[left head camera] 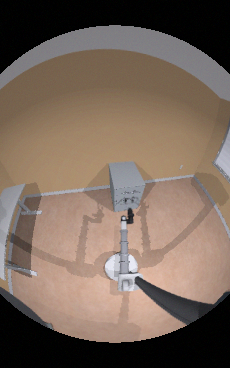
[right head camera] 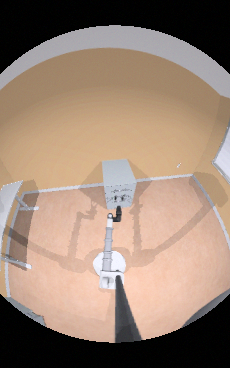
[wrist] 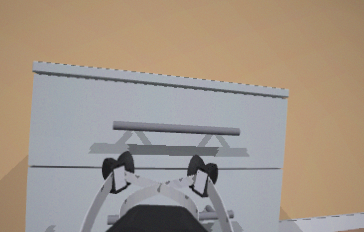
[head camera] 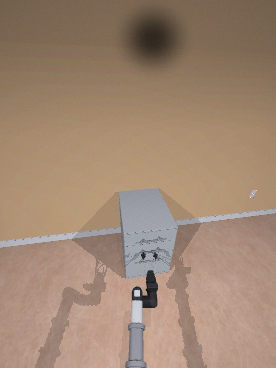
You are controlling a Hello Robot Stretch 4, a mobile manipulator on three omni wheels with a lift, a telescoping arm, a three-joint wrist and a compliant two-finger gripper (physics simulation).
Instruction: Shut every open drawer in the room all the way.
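Places are measured from the robot's base along level axes (x ahead, y left, z up), in metres.
Where they show: gripper, fingertip midpoint: (left head camera: 128, 198) (right head camera: 118, 196) (wrist: 161, 166) (head camera: 149, 252).
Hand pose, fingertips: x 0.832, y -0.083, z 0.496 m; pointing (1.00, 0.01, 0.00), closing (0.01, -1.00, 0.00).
Observation:
After its pixels a point has its place.
A grey drawer cabinet (head camera: 145, 210) @(x 1.158, y -0.061, z 0.617 m) (left head camera: 126, 175) @(x 1.135, y -0.069, z 0.617 m) (right head camera: 116, 172) @(x 1.150, y -0.048, z 0.617 m) stands against the wall. In the wrist view its upper drawer front (wrist: 70, 110) @(x 0.905, y 0.052, z 0.552 m) looks flush under the top edge, with a bar handle (wrist: 176, 128) @(x 0.898, y -0.100, z 0.536 m). Below a thin seam is a second drawer front (wrist: 50, 187) @(x 0.901, y 0.072, z 0.441 m); its handle (wrist: 224, 214) is partly hidden behind my gripper. No gap shows between these two fronts. My gripper (wrist: 161, 166) @(x 0.832, y -0.083, z 0.496 m) (head camera: 149, 255) @(x 0.832, y -0.083, z 0.496 m) is open and empty, its fingertips in front of the seam, below the upper handle. The cabinet's lowest part is hidden in the wrist view.
A white table (left head camera: 11, 215) @(x 0.293, y 1.476, z 0.684 m) (right head camera: 9, 200) @(x 0.446, y 1.598, z 0.692 m) stands at the left wall. A pale panel (left head camera: 224, 155) @(x 1.383, y -2.346, z 1.126 m) (right head camera: 225, 152) @(x 1.383, y -2.346, z 1.188 m) shows at the right. A grey furniture piece (right head camera: 22, 307) shows partly at the lower left edge; its drawers cannot be made out. A small outlet (head camera: 253, 193) @(x 1.792, y -1.475, z 0.386 m) is on the wall.

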